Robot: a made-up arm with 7 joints.
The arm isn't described. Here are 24 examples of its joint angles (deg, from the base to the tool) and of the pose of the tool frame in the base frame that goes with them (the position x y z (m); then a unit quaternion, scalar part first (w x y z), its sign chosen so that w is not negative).
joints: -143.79 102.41 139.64 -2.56 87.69 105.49 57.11
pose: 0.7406 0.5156 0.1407 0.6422 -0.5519 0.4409 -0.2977
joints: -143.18 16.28 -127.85 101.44 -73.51 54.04 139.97
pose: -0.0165 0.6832 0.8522 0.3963 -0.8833 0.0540 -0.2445
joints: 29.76 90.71 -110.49 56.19 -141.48 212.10 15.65
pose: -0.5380 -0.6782 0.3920 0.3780 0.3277 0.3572 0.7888
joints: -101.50 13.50 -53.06 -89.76 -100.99 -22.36 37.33
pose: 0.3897 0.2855 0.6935 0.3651 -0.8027 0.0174 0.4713
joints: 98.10 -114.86 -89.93 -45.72 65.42 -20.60 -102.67
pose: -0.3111 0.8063 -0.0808 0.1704 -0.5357 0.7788 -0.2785
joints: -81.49 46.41 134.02 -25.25 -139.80 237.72 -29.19
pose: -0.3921 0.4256 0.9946 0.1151 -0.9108 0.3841 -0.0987
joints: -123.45 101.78 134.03 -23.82 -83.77 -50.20 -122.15
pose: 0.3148 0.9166 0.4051 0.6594 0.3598 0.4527 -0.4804
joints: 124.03 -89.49 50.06 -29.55 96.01 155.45 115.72
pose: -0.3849 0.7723 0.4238 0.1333 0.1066 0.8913 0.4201
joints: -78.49 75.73 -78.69 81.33 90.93 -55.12 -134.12
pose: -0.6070 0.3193 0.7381 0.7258 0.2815 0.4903 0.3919
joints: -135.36 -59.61 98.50 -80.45 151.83 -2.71 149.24
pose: -0.7650 0.0650 0.7653 0.5670 -0.7257 0.0150 -0.3895
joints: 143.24 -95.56 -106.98 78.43 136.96 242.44 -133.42
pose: -0.1881 0.7446 0.2350 0.5120 0.3972 -0.5326 0.5445
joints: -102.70 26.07 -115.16 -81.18 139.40 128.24 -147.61
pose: 0.1979 0.0840 1.0940 0.8083 -0.2470 0.4366 -0.3082
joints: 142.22 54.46 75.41 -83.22 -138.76 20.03 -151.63
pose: 0.7799 0.0597 0.4506 0.3277 -0.1171 -0.6914 -0.6332
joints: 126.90 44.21 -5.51 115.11 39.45 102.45 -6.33
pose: 0.1607 0.1367 0.9220 0.8321 -0.4213 -0.3003 -0.1998
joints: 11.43 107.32 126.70 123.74 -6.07 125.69 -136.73
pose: -0.3937 0.1884 0.0517 0.4280 -0.8906 0.1403 0.0630
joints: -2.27 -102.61 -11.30 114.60 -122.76 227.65 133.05
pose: 0.4204 -0.1141 -0.1204 0.6669 -0.2227 0.3284 0.6307
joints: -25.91 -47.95 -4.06 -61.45 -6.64 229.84 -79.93
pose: 0.2769 -0.2662 1.0473 0.1856 -0.9011 -0.3687 0.1327
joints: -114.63 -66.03 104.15 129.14 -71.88 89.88 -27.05
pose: 0.1963 -0.3648 0.7359 0.1164 0.6606 0.3259 0.6662
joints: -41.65 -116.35 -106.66 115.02 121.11 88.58 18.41
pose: -0.1035 -0.4798 0.3452 0.7157 0.0061 -0.5484 0.4325
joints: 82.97 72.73 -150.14 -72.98 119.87 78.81 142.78
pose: -0.1664 -0.6295 0.9214 0.9826 -0.0550 -0.1672 -0.0600
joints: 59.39 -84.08 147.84 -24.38 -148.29 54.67 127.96
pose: 0.7833 0.6624 0.4152 0.3408 -0.7156 0.6091 -0.0278
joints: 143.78 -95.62 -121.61 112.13 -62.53 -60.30 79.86
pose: -0.1052 0.6148 0.6453 0.4377 -0.0196 -0.7425 0.5067
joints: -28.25 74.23 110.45 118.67 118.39 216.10 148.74
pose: -0.2742 0.2947 0.2313 0.9599 0.2551 0.0628 -0.0977
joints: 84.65 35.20 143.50 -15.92 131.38 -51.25 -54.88
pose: 0.2414 -0.6161 1.1545 0.0503 -0.8580 -0.3931 -0.3268
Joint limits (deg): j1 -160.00..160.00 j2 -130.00..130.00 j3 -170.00..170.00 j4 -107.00..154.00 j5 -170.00..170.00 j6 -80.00..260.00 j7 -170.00..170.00
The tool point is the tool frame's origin. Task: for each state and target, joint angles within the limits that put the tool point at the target. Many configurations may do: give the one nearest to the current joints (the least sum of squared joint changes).
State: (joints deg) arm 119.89 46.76 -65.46 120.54 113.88 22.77 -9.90
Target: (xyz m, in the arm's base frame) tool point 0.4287 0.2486 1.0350
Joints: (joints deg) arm 125.49 37.97 -58.29 78.50 119.41 15.26 -9.90
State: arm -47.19 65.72 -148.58 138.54 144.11 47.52 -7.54
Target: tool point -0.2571 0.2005 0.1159
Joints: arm -77.25 68.87 -170.00 126.94 130.56 51.72 -7.54
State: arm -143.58 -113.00 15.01 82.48 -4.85 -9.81 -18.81
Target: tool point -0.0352 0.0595 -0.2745
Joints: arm -144.98 -127.14 6.70 103.70 -0.96 -14.19 -18.81
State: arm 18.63 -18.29 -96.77 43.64 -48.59 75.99 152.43
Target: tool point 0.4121 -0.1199 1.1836
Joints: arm 38.26 -16.80 -96.75 61.29 -39.79 121.62 152.43
